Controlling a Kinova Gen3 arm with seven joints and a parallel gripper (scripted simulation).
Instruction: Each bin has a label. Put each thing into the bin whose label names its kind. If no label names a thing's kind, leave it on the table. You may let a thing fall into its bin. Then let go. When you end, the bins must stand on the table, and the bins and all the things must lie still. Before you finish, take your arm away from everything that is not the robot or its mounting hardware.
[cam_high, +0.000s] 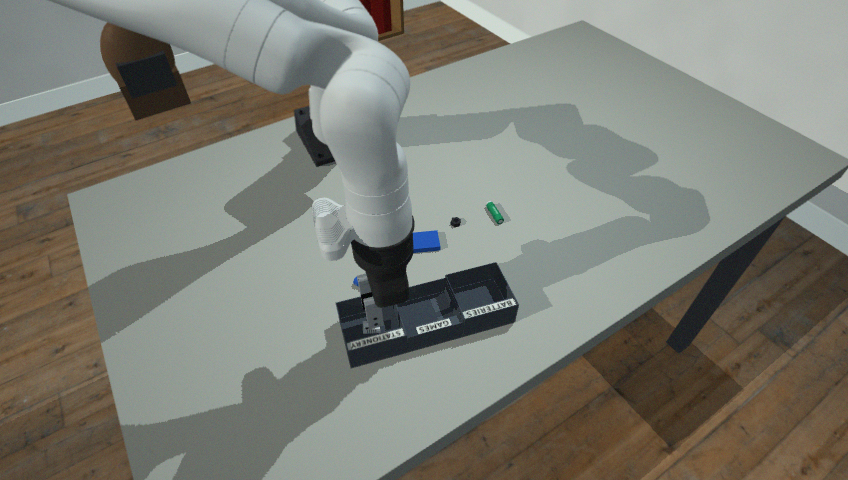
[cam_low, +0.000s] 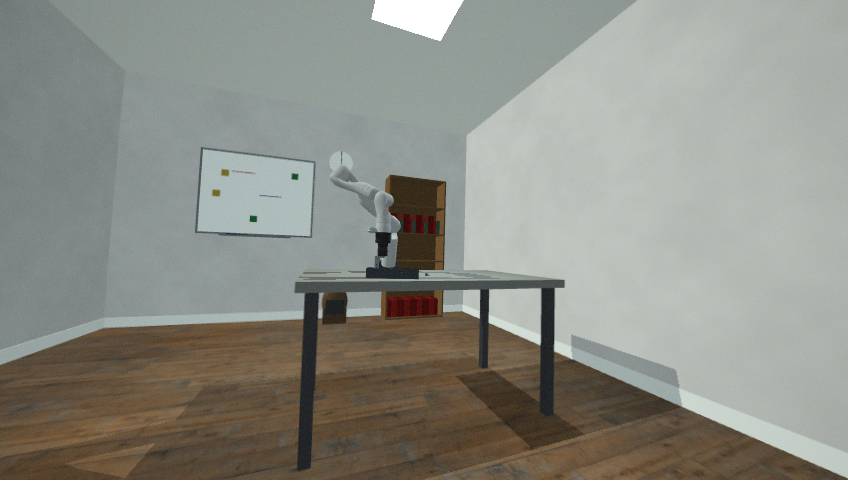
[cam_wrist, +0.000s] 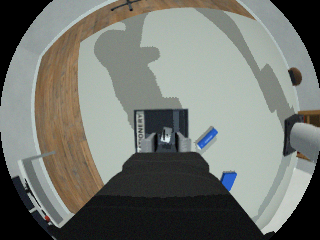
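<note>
Right now my hand is 4 cm above the small white thing. Round my hand: blue battery: 7 cm behind, 5 cm below, 4 cm to the left; blue block: 17 cm to the left, 8 cm behind, 5 cm below; black piece: 24 cm to the left, 8 cm behind, 5 cm below.
</note>
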